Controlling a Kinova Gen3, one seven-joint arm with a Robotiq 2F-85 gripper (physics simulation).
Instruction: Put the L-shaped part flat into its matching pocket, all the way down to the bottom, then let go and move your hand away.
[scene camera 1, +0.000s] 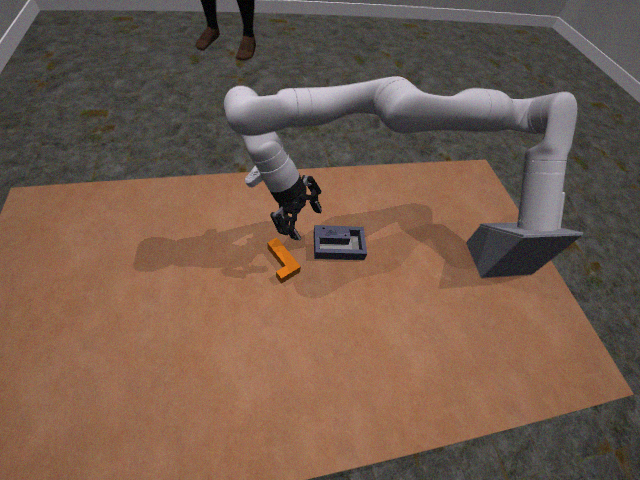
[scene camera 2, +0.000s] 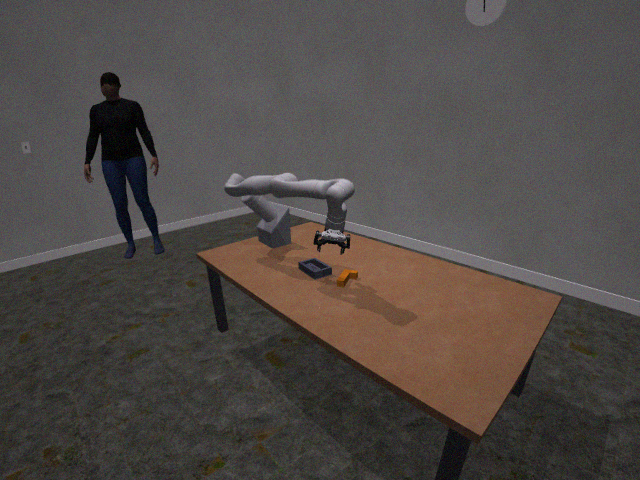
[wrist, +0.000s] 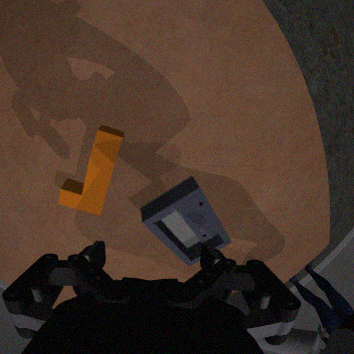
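Where they show: gripper, fingertip midpoint: (scene camera 1: 308, 225) (scene camera 2: 330, 251) (wrist: 152, 253); arm's base, link origin: (scene camera 1: 536, 228) (scene camera 2: 271, 215).
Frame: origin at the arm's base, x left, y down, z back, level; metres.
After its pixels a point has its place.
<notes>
The orange L-shaped part (scene camera 1: 285, 258) {y 0.126, x -0.058, z -0.647 m} (scene camera 2: 346, 277) {y 0.129, x -0.077, z -0.670 m} (wrist: 102, 170) {y 0.125, x -0.081, z -0.651 m} lies flat on the table, outside the pocket and a little apart from the block. The blue-grey block (scene camera 1: 340, 255) {y 0.132, x -0.054, z -0.499 m} (scene camera 2: 316, 271) {y 0.119, x -0.141, z -0.553 m} (wrist: 212, 220) {y 0.119, x -0.135, z -0.490 m} with the L-shaped pocket stands beside it, to its right in scene camera 1. The pocket's light floor shows, with no part in it. My gripper (scene camera 1: 308, 225) {y 0.033, x -0.091, z -0.589 m} (scene camera 2: 330, 252) {y 0.033, x -0.091, z -0.589 m} (wrist: 152, 253) {y 0.033, x -0.091, z -0.589 m} is wide open and empty. It hangs well above the table, near the part and the block, and touches neither.
The wooden table (scene camera 1: 361, 361) {y 0.156, x 0.222, z -0.505 m} (scene camera 2: 439, 330) {y 0.156, x -0.108, z -1.126 m} (wrist: 240, 100) {y 0.156, x -0.274, z -0.595 m} carries the part and the block. The arm's grey base (scene camera 1: 516, 253) {y 0.025, x 0.054, z -0.077 m} (scene camera 2: 275, 232) {y 0.068, x -0.045, z -0.101 m} stands at the right end of the table in scene camera 1. A person (scene camera 2: 121, 134) stands on the floor beyond the table.
</notes>
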